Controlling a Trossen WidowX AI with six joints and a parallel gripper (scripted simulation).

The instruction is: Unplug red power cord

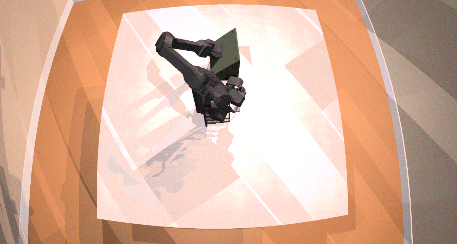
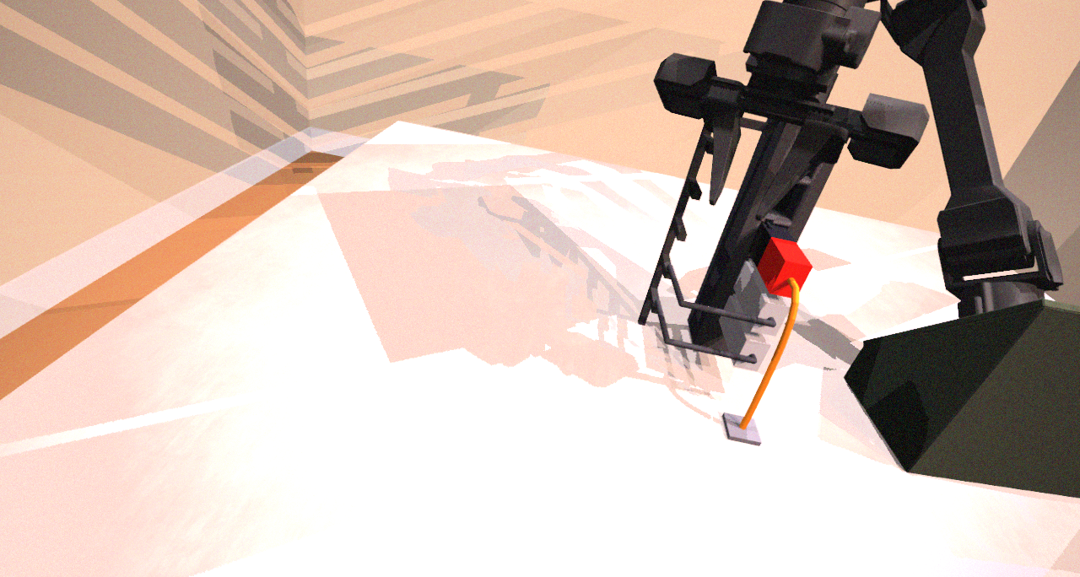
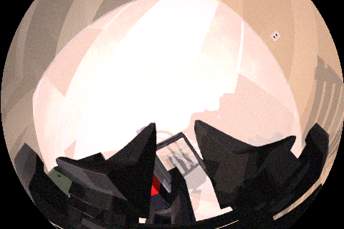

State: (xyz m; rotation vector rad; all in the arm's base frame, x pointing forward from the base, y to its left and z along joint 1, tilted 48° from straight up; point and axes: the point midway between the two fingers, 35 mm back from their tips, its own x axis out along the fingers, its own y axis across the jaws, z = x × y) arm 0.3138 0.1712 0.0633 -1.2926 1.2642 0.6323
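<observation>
The red plug lies 7 cm to the right of my gripper tip, 7 cm behind it and 5 cm below it.
</observation>
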